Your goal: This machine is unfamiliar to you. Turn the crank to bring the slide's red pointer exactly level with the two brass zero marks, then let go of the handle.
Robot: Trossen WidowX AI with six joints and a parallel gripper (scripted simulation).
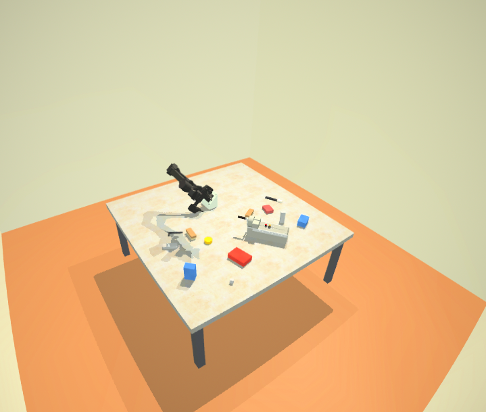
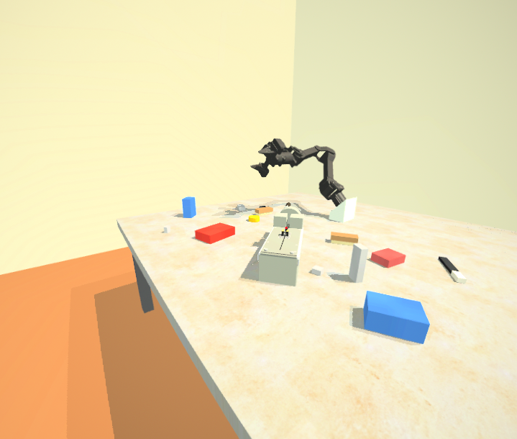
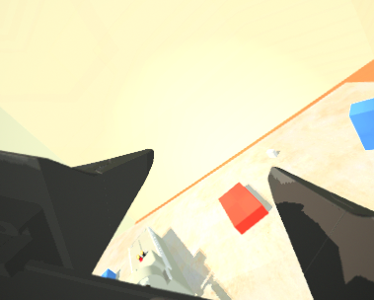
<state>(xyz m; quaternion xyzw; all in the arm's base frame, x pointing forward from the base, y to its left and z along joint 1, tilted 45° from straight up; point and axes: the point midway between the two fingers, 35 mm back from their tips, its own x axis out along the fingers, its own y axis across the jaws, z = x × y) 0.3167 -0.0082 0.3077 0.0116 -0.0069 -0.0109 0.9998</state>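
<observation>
Right now my gripper tip is 150 mm short of the red pointer, 350 mm to the right of it and 190 mm above it. Round my gripper tip: brown crank handle: 30 mm ahead, 240 mm to the left, 150 mm below; crank: 40 mm ahead, 250 mm to the left, 160 mm below; yellow disc: 260 mm below.
</observation>
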